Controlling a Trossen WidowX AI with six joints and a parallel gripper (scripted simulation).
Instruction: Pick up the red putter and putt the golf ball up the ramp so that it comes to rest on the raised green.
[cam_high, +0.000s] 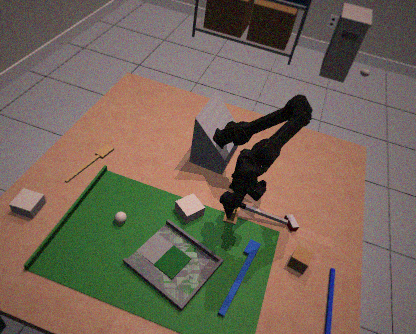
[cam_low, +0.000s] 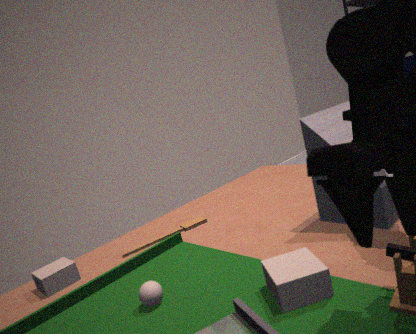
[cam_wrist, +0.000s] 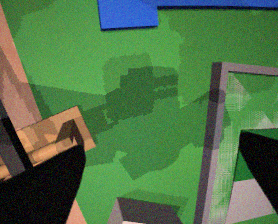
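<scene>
The red putter lies 12 cm behind my gripper tip, 11 cm to the left of it and 9 cm below it. From my gripper tip the other things lie so: green rail (55 cm to the right, 13 cm ahead, 11 cm below); white golf ball (38 cm to the right, 10 cm below, 9 cm ahead); wooden stand (10 cm behind, 9 cm below, 1 cm to the right).
</scene>
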